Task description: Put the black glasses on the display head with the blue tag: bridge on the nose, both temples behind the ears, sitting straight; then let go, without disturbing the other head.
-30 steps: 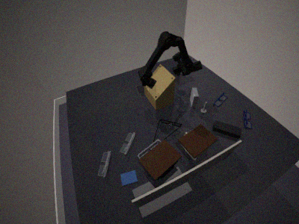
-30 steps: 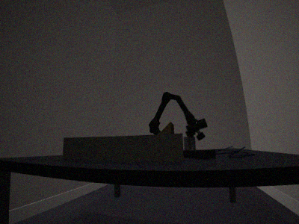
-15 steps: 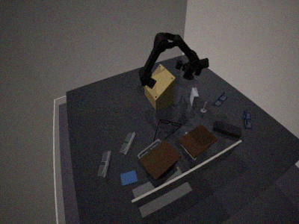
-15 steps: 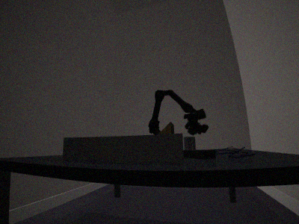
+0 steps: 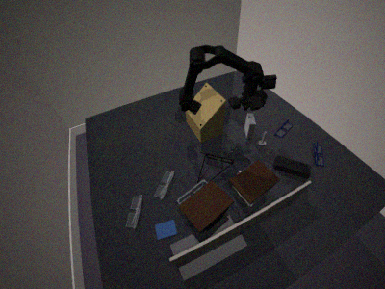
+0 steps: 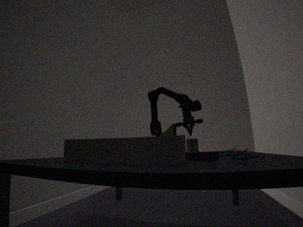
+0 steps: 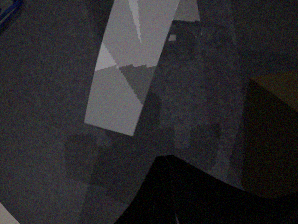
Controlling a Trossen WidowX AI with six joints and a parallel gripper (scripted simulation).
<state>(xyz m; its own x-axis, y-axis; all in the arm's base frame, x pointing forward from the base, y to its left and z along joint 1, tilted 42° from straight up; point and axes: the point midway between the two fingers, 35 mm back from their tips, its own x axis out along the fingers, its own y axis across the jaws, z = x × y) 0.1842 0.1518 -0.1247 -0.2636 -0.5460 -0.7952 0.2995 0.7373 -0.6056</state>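
Now: the grey-white block 80 mm below my gripper tip and 50 mm ahead of it. Round my gripper tip: dark case: 350 mm ahead, 120 mm below; then brown display head: 470 mm to the right, 260 mm ahead, 80 mm below; then long white bar: 410 mm ahead, 370 mm to the right, 80 mm below.
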